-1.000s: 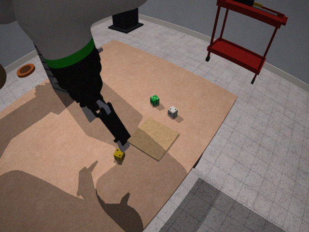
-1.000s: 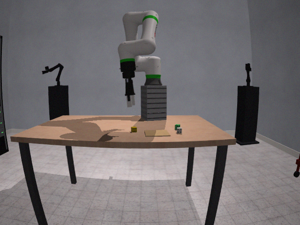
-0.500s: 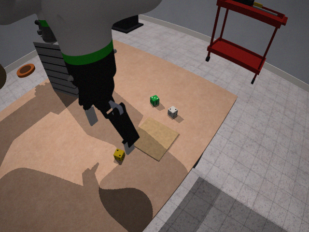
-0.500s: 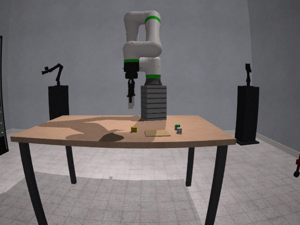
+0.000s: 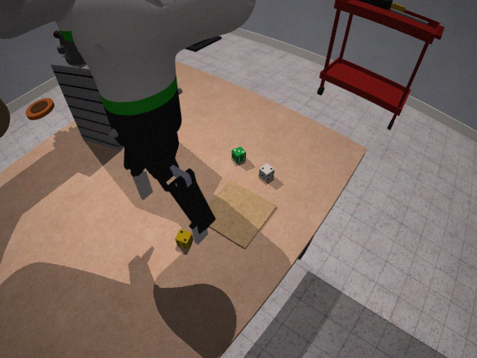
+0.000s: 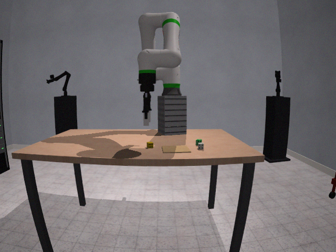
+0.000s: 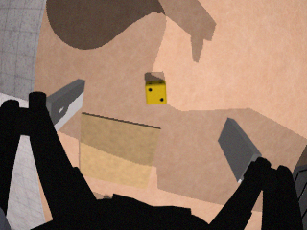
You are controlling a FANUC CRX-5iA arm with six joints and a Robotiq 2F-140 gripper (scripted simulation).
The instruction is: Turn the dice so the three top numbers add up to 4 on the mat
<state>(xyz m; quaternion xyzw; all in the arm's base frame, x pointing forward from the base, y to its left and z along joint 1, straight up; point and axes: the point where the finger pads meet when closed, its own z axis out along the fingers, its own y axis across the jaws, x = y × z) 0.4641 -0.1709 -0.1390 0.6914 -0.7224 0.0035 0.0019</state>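
The yellow die is 13 cm below my hand and 1 cm to the left of it. Round my hand: green die 30 cm to the left, 13 cm below, 5 cm behind; then white die 29 cm to the left, 13 cm below, 4 cm ahead; then tan mat 15 cm to the left, 14 cm below, 4 cm ahead.
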